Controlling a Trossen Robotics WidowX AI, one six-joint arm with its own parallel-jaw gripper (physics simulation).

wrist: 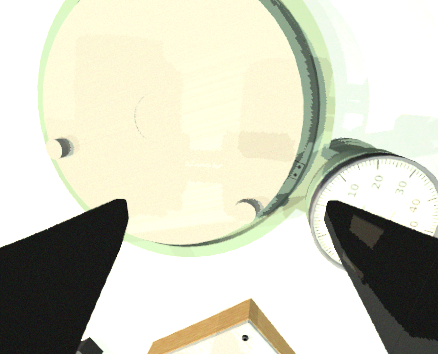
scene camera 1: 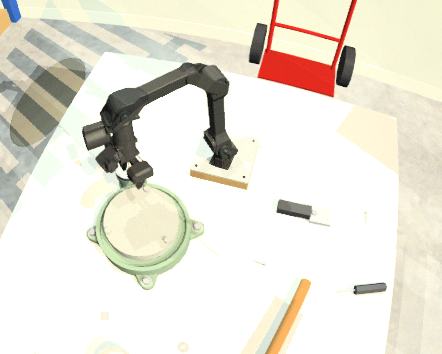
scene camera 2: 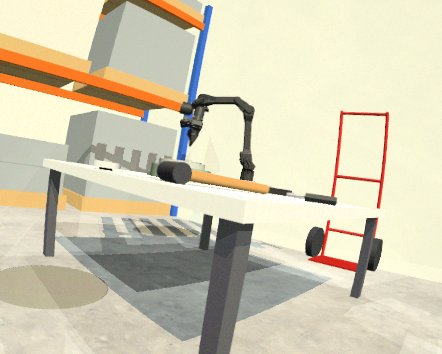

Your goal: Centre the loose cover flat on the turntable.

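Seen in the pictures: gripper, between the fingertips: (wrist: 227,209) (scene camera 2: 190,144); arm's base, origin of its link: (scene camera 1: 221,159).
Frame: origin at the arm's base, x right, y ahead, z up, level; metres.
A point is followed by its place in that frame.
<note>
The loose cover (scene camera 1: 142,220) {x 0.129, y 0.313, z 0.047 m} (wrist: 210,110) {x 0.176, y 0.297, z 0.048 m} is a flat beige disc with small round pegs near its edge. It lies over the green round turntable (scene camera 1: 186,250) {x -0.012, y 0.326, z -0.020 m} (wrist: 325,95) {x 0.258, y 0.263, z 0.020 m}. It is off-centre: in the wrist view a dark gap shows along its right side, and its left edge reaches close to the green rim. Whether it lies fully flat I cannot tell. My gripper (scene camera 1: 129,177) {x 0.181, y 0.249, z 0.144 m} (scene camera 2: 193,143) {x 0.181, y 0.249, z 0.144 m} (wrist: 227,209) {x 0.181, y 0.249, z 0.144 m} is open and empty, pointing down above the rim. In the wrist view the left fingertip overlaps the lower-left rim and the right one overlaps a round dial (wrist: 375,192) {x 0.252, y 0.190, z 0.062 m}.
The dial stands beside the turntable. The arm's base board (scene camera 1: 220,179) {x -0.019, y 0.063, z -0.015 m} (wrist: 200,327) {x -0.002, y 0.065, z -0.026 m} is behind it. A mallet with an orange handle (scene camera 1: 292,312) {x -0.365, y 0.405, z -0.002 m} (scene camera 2: 230,183) {x -0.375, y 0.468, z -0.019 m}, a scraper (scene camera 1: 295,209) {x -0.276, y 0.079, z -0.011 m} and a screwdriver (scene camera 1: 370,288) {x -0.587, y 0.257, z -0.012 m} lie on the table. A red hand truck (scene camera 1: 300,72) (scene camera 2: 359,178) stands beyond.
</note>
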